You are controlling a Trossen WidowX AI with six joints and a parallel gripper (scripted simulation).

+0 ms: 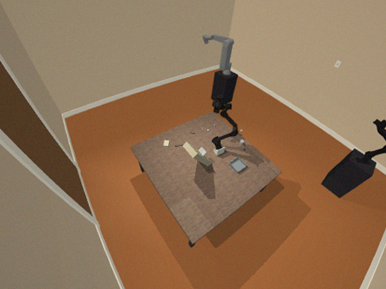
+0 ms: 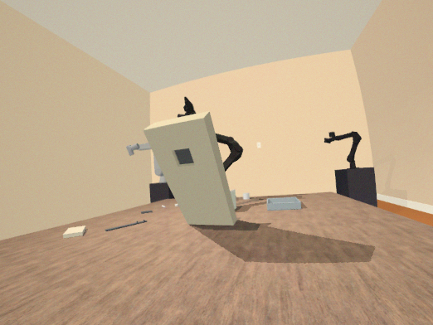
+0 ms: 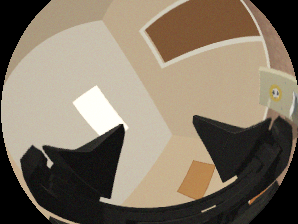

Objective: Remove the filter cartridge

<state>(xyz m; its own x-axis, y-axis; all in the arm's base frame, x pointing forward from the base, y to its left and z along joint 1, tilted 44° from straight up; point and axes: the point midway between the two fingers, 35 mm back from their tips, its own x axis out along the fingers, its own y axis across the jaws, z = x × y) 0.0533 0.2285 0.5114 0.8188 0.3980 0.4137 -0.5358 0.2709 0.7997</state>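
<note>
The round filter cartridge is 37 cm ahead of my gripper tip, 36 cm below it and 16 cm to the left of it. From my gripper tip the other things lie so: cream block (61 cm below, 42 cm ahead, 30 cm to the right); then grey tray (61 cm below, 47 cm to the left, 3 cm behind); then cream service panel (43 cm below, 33 cm ahead, 16 cm to the left).
</note>
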